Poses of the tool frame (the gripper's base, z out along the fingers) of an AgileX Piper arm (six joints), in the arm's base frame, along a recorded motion.
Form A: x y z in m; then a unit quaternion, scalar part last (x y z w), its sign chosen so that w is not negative.
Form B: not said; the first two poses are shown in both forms.
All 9 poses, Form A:
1: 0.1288 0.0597 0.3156 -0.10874 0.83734 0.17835 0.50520
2: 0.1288 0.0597 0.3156 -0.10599 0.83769 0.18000 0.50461
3: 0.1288 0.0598 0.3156 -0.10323 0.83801 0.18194 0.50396
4: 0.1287 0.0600 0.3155 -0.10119 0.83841 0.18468 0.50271
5: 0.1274 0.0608 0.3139 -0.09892 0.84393 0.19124 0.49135
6: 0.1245 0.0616 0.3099 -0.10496 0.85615 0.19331 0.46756
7: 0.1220 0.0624 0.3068 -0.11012 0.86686 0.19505 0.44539
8: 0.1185 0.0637 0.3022 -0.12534 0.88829 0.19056 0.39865
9: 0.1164 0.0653 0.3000 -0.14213 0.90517 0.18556 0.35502
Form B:
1:
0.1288 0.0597 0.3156
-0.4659 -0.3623 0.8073
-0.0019 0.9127 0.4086
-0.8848 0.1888 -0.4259

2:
0.1288 0.0597 0.3156
-0.4683 -0.3592 0.8073
0.0041 0.9127 0.4085
-0.8836 0.1946 -0.4259

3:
0.1288 0.0598 0.3156
-0.4707 -0.3564 0.8071
0.0104 0.9125 0.4090
-0.8822 0.2009 -0.4258

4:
0.1287 0.0600 0.3155
-0.4741 -0.3554 0.8056
0.0160 0.9113 0.4114
-0.8803 0.2079 -0.4263

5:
0.1274 0.0608 0.3139
-0.4976 -0.3549 0.7915
0.0210 0.9073 0.4200
-0.8672 0.2256 -0.4440

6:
0.1245 0.0616 0.3099
-0.5407 -0.3605 0.7600
0.0010 0.9032 0.4292
-0.8412 0.2329 -0.4880

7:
0.1220 0.0624 0.3068
-0.5790 -0.3647 0.7292
-0.0172 0.8997 0.4363
-0.8151 0.2401 -0.5272

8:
0.1185 0.0637 0.3022
-0.6507 -0.3746 0.6605
-0.0707 0.8960 0.4385
-0.7560 0.2386 -0.6095

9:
0.1164 0.0653 0.3000
-0.7075 -0.3891 0.5900
-0.1255 0.8907 0.4368
-0.6955 0.2350 -0.6791

